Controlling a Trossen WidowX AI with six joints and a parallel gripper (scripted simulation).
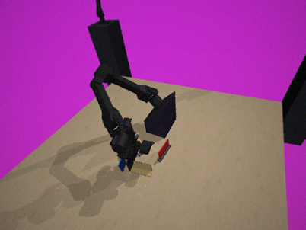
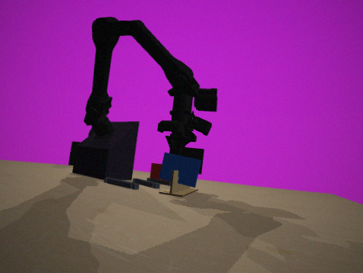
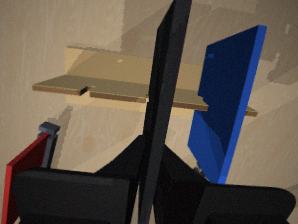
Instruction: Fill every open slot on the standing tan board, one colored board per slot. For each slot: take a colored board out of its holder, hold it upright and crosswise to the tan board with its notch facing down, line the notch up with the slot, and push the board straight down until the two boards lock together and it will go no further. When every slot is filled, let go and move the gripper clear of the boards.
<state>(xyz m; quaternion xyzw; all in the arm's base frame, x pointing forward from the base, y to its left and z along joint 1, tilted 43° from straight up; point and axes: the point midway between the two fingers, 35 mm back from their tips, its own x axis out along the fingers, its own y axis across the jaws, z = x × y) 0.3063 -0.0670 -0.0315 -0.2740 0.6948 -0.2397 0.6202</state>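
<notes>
My gripper tip is now 50 mm above the tan board and 20 mm short of it. Round my gripper tip: black board 30 mm ahead; blue board 50 mm to the right, 30 mm below, 30 mm ahead; red board 120 mm to the left, 100 mm behind, 50 mm below.
</notes>
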